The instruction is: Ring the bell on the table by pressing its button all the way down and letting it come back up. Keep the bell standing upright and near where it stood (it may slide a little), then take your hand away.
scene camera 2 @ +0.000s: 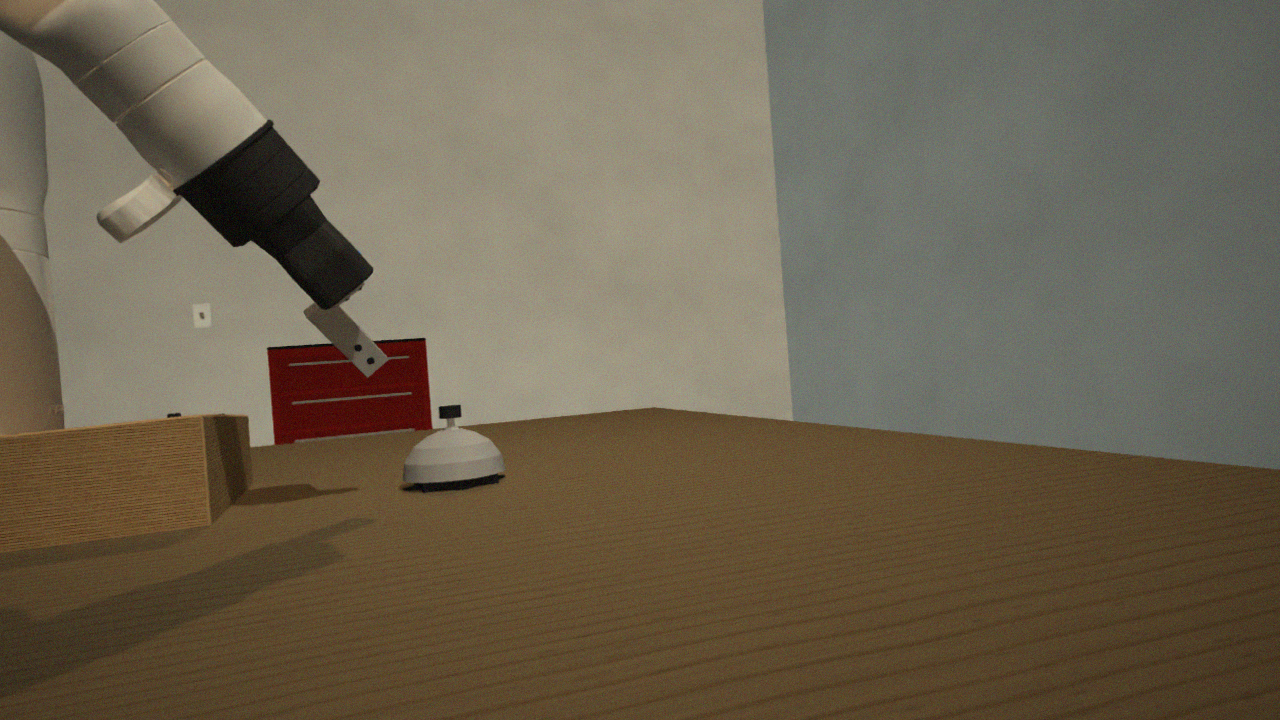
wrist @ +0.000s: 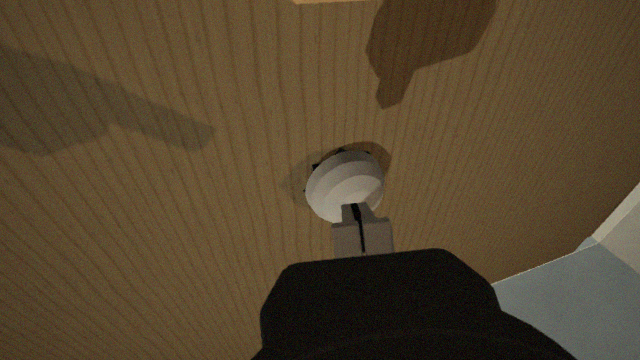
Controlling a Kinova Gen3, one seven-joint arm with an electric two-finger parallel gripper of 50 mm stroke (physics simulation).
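Frame: origin at the arm's base, x ahead, y left, z up, level; centimetres.
Where they show: gripper, fingertip midpoint: (scene camera 2: 376, 366) (wrist: 355, 220).
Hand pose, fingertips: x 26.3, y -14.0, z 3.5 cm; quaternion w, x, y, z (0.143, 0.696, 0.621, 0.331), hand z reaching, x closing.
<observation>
Each offset is from my fingertips to the top centre of the thing. Level surfaces: height alone.
The bell, a pale grey dome {dz -3.7, dx +6.0, dy +2.3 cm} (scene camera 2: 453, 456) (wrist: 345, 182) on a dark base, stands upright on the wooden table {dz -10.3 cm} (scene camera 2: 716, 555) (wrist: 225, 225). Its black button {dz -3.7, dx +6.0, dy +2.3 cm} (scene camera 2: 449, 411) is up on a short stem in the scene view; in the wrist view the fingers hide it. My gripper (scene camera 2: 377, 365) (wrist: 355, 220) is shut and holds nothing. In the scene view its tilted fingertips are above the button's height and to its left, apart from it. In the wrist view the fingertips overlap the near edge of the dome.
A wooden block (scene camera 2: 107, 483) stands at the left of the table in the scene view, left of the bell. A red drawer cabinet (scene camera 2: 349, 380) is behind the table. Arm shadows fall on the table.
</observation>
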